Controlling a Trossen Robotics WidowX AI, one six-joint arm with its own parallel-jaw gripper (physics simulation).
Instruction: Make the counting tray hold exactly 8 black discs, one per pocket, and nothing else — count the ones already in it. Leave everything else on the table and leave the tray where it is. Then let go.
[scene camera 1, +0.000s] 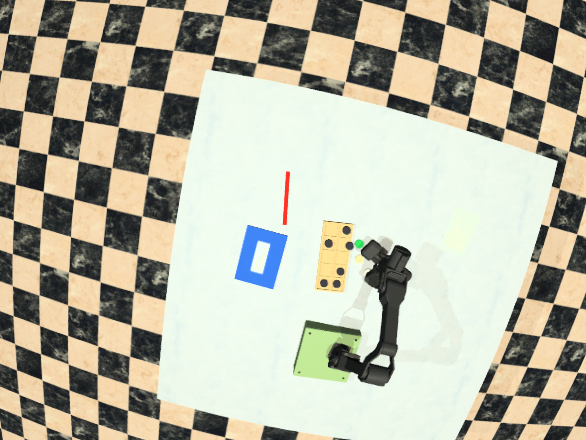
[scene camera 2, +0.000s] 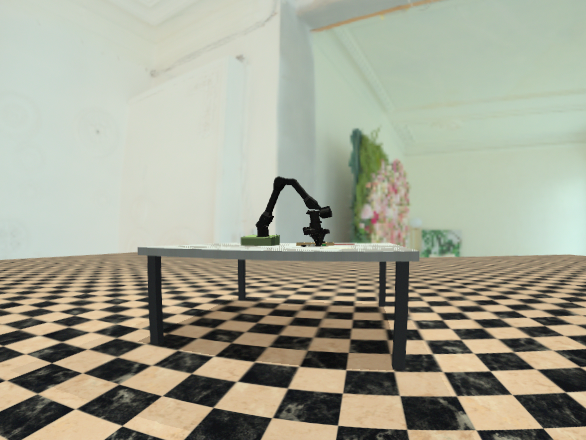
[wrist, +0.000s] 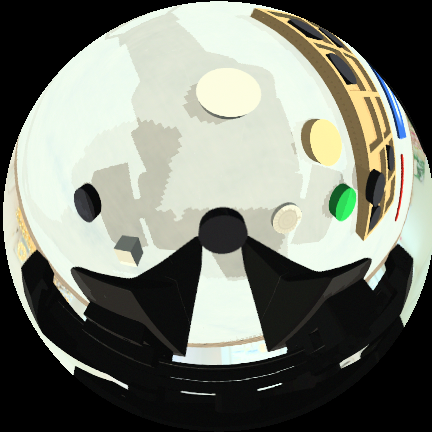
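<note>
The tan counting tray has two columns of pockets and holds several black discs. One black disc lies at its right edge in scene camera 1 and appears to overlap the rim. My gripper is low at the table to the right of the tray, shut on a black disc held between its fingertips. The arm hides the fingertips in scene camera 1. I cannot tell whether the held disc touches the table. Another black disc lies left of the gripper in the wrist view.
Near the gripper are a green disc, a yellow disc, a large cream disc, a ribbed cream disc and a grey block. A blue frame and a red bar lie beyond the tray.
</note>
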